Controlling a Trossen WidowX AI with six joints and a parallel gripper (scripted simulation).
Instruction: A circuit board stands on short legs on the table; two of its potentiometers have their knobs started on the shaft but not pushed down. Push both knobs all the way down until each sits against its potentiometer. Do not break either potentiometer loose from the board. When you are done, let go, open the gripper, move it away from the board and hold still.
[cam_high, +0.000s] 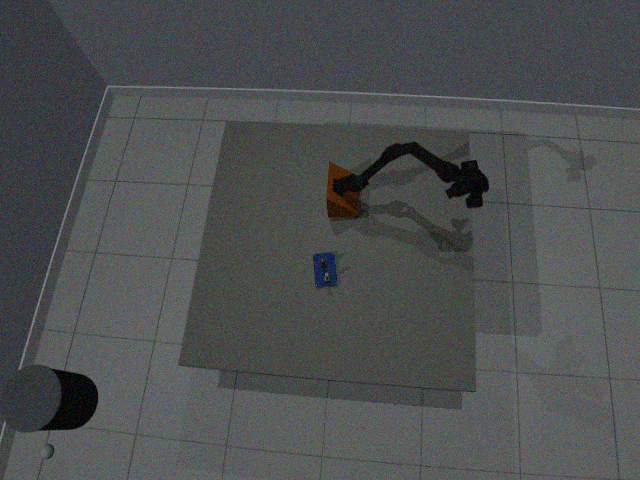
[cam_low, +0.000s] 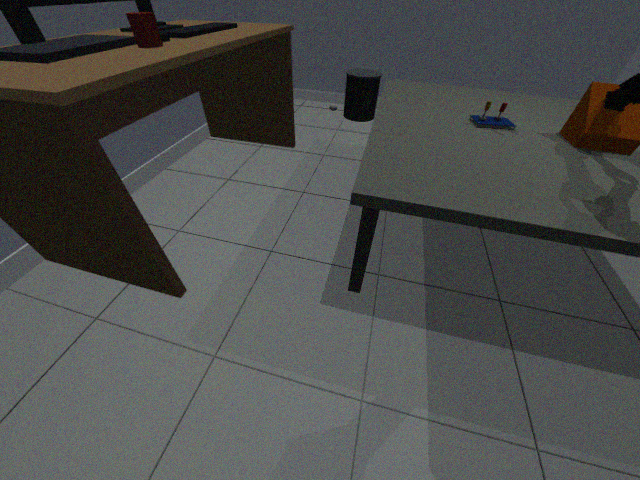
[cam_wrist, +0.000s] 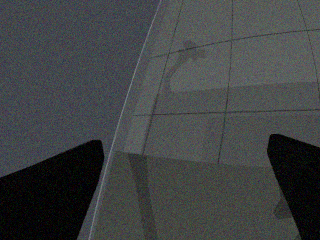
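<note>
Now: the red knob 31 cm ahead of my gripper tip, 64 cm to the right of it and 28 cm below it. From my gripper tip the other things lie so: yellow knob: 38 cm ahead, 61 cm to the right, 28 cm below.
</note>
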